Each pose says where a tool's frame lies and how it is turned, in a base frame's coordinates. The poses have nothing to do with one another.
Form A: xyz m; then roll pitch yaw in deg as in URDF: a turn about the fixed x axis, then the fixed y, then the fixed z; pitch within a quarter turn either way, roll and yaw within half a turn.
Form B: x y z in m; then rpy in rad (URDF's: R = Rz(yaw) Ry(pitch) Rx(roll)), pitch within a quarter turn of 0, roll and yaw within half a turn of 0. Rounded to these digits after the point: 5 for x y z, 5 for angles.
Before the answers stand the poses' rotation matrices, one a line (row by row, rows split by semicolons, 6 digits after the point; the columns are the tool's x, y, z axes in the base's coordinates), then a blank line. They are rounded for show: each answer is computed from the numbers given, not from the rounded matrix.
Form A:
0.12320 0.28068 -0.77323 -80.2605 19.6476 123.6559
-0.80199 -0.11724 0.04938 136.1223 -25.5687 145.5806
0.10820 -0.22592 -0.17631 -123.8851 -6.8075 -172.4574
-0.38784 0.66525 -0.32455 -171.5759 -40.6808 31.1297
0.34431 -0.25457 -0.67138 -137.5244 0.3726 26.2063
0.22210 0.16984 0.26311 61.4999 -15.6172 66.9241
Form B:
-0.521937 0.042844 -0.851907; 0.783918 -0.369595 -0.498870; -0.336234 -0.928205 0.159320
-0.744136 0.654214 0.135150; 0.509891 0.425530 0.747620; 0.431593 0.625243 -0.650230
-0.984359 -0.170734 0.043455; -0.130338 0.539789 -0.831649; 0.118534 -0.824305 -0.553599
0.649149 0.593143 0.476221; 0.392051 -0.797395 0.458756; 0.651844 -0.111098 -0.750171
0.897191 0.321772 -0.302508; 0.441595 -0.663690 0.603746; -0.006503 -0.675262 -0.737549
0.377480 -0.531711 0.758151; 0.886022 -0.030632 -0.462630; 0.269209 0.846372 0.459544

0.12320 0.28068 -0.77323 -1.40081 0.34292 2.15820
-0.80199 -0.11724 0.04938 2.37578 -0.44626 2.54086
0.10820 -0.22592 -0.17631 -2.16220 -0.11881 -3.00995
-0.38784 0.66525 -0.32455 -2.99456 -0.71001 0.54332
0.34431 -0.25457 -0.67138 -2.40025 0.00650 0.45739
0.22210 0.16984 0.26311 1.07338 -0.27257 1.16805

